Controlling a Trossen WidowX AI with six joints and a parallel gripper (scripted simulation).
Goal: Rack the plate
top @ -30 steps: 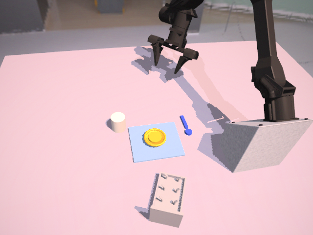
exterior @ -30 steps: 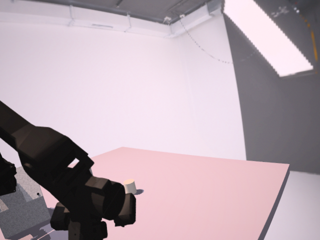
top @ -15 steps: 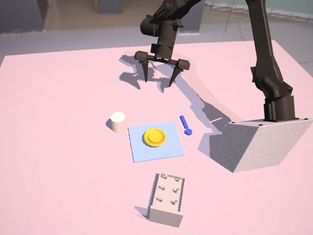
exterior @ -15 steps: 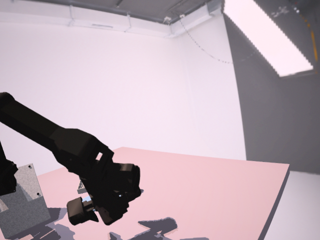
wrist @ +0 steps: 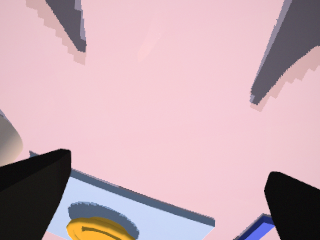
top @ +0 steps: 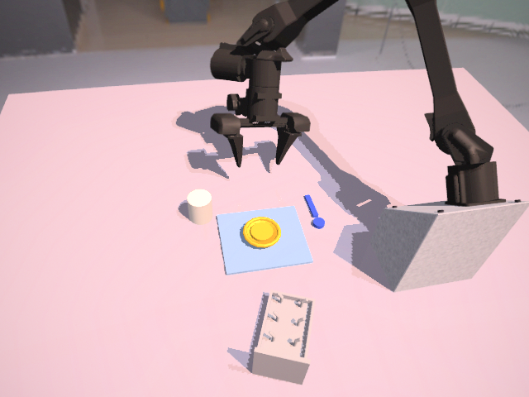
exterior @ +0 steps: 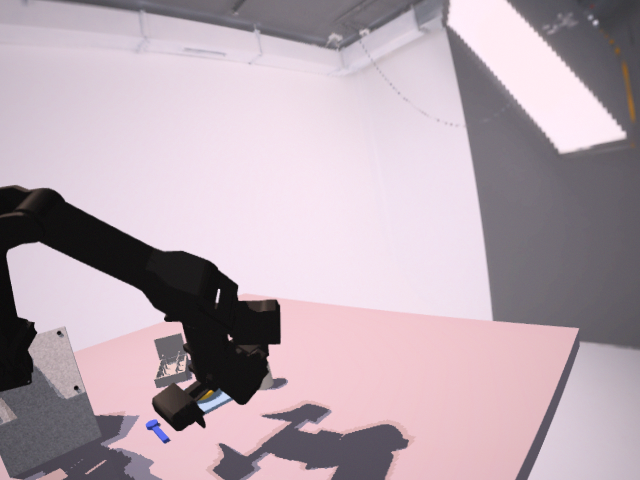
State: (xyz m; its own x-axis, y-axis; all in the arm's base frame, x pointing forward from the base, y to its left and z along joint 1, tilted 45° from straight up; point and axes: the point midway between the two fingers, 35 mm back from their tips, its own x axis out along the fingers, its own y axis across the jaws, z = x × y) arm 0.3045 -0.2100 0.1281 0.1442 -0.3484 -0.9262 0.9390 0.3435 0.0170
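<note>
Right now my gripper tip is 150 mm to the right of the yellow plate, 20 mm above it and 10 mm short of it. From my gripper tip the other things lie so: blue spoon (100 mm to the left, 100 mm behind, 40 mm below); dish rack (340 mm to the left, 20 mm below); light blue mat (150 mm to the left, 40 mm below, 10 mm ahead).
</note>
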